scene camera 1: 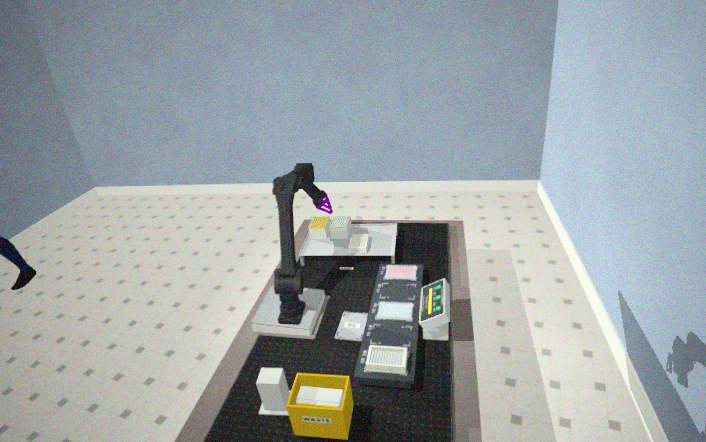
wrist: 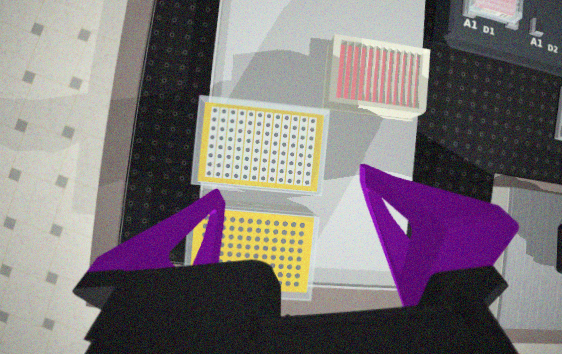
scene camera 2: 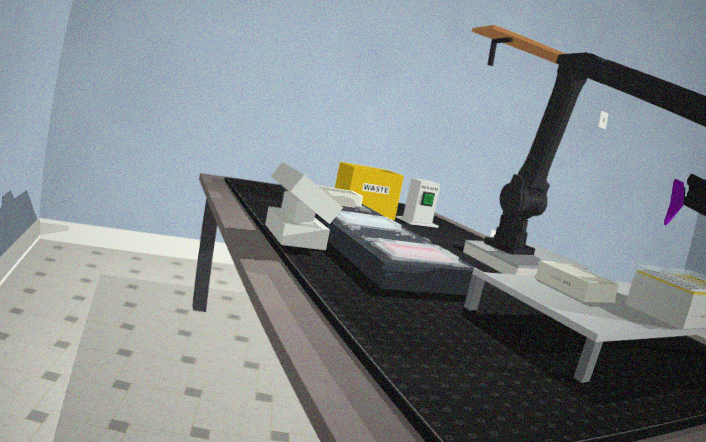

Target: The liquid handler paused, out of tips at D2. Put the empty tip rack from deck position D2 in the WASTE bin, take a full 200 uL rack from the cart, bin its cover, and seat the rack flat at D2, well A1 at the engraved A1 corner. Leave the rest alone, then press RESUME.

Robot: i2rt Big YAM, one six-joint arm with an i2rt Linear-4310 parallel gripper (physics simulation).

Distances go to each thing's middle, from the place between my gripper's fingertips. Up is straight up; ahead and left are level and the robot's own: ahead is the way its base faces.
The cart shelf (scene camera 2: 601, 317) lies 9 cm ahead of my hand, 5 cm to the right of it and 14 cm below it. Also, from my hand: grey box with green button (scene camera 2: 421, 201) 4 cm behind, 95 cm to the right, 13 cm below; then pink-topped plate (scene camera 2: 418, 252) 34 cm ahead, 32 cm to the right, 14 cm below; then cream rack with red ribs (wrist: 366, 77) 14 cm ahead, 12 cm to the right, 12 cm below.
